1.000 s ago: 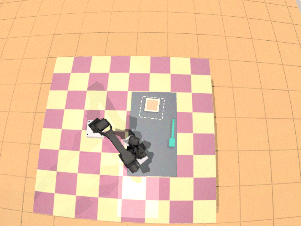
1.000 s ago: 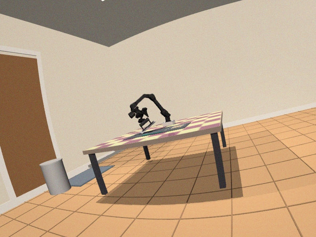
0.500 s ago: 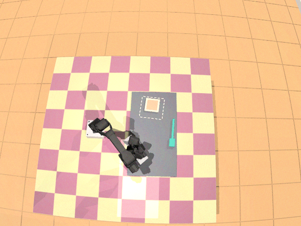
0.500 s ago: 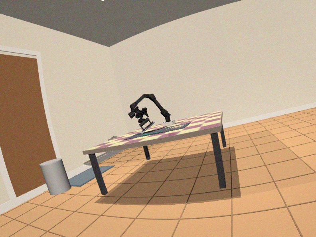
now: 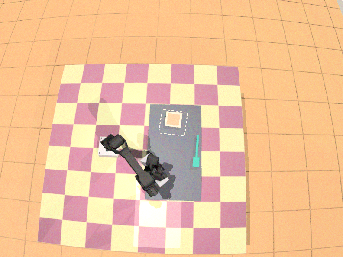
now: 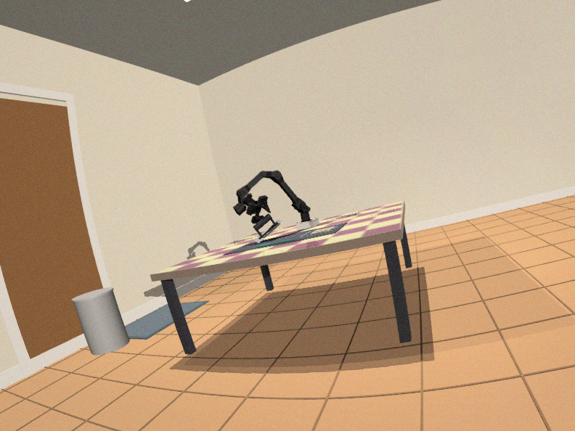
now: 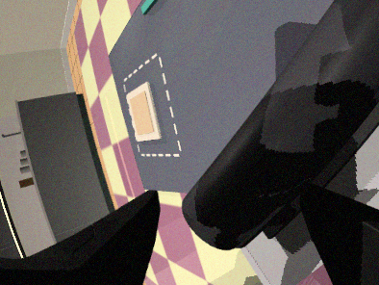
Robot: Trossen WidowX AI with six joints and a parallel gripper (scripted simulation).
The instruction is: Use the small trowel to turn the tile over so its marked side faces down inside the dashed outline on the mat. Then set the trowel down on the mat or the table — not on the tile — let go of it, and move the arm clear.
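Right now my gripper tip is 40 mm above the trowel and 10 mm to the left of it. Also, from my gripper tip: square tile (310 mm to the left, 160 mm ahead, 130 mm below); then grey mat (150 mm below, 130 mm ahead, 100 mm to the left); then teal long-handled tool (260 mm ahead, 130 mm below, 50 mm to the left).
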